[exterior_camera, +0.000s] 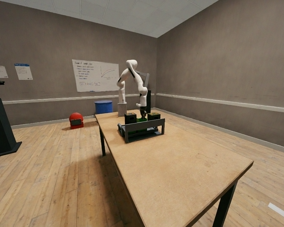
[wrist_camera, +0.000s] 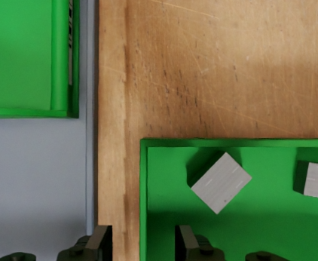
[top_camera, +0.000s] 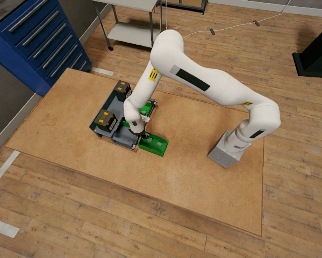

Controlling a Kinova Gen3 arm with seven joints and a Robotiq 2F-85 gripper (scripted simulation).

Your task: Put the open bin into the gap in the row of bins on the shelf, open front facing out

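Right now my hand is 5 cm past the grey part, 1 cm to the left of it and 8 cm above it. Round my hand: grey shelf (13 cm ahead, 14 cm to the right, 2 cm below).
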